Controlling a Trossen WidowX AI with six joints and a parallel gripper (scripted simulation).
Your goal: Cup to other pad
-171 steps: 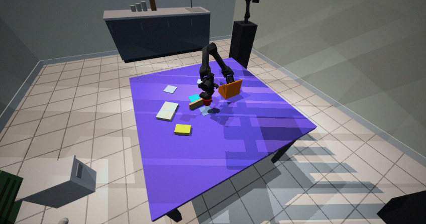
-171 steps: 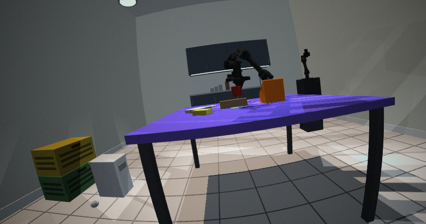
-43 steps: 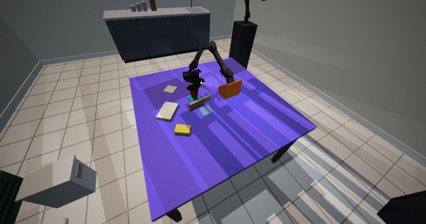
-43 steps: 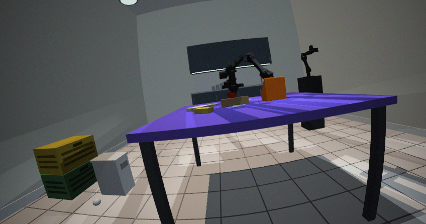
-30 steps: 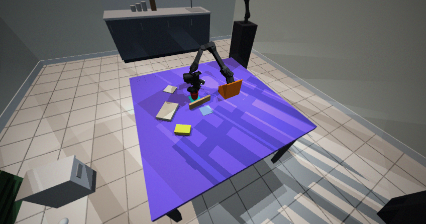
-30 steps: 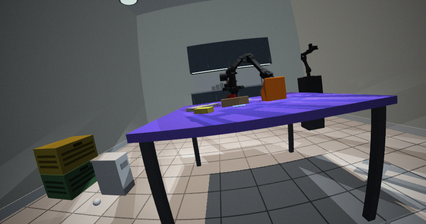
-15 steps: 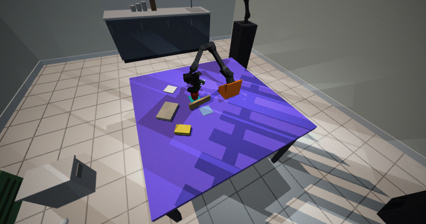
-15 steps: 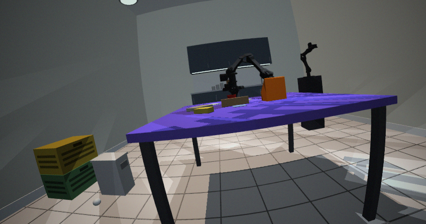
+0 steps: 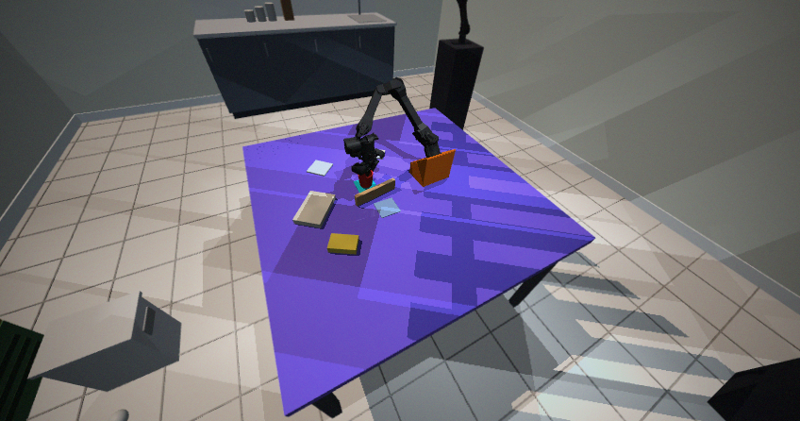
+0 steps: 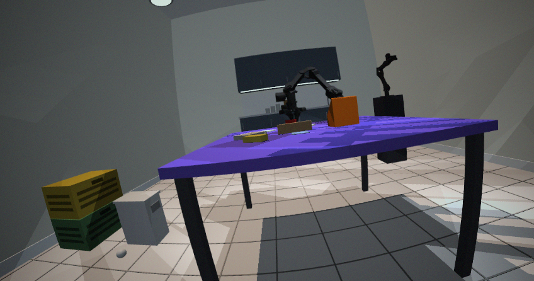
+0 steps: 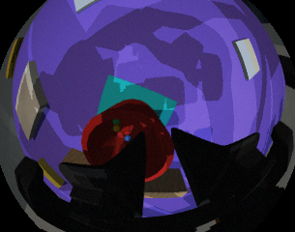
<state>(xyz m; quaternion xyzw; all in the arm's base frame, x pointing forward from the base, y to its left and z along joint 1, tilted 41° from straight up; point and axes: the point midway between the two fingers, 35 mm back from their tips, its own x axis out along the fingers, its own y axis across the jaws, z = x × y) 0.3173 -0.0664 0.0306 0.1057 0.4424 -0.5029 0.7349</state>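
My gripper tip is now 2 cm short of the red cup, 1 cm to the right of it and 1 cm above it. From my gripper tip the other things lie so: yellow block (32 cm to the left, 22 cm ahead, 3 cm below); cyan pad (5 cm below, 3 cm ahead, 2 cm to the left); wooden block (11 cm to the left, 3 cm below, 1 cm ahead).
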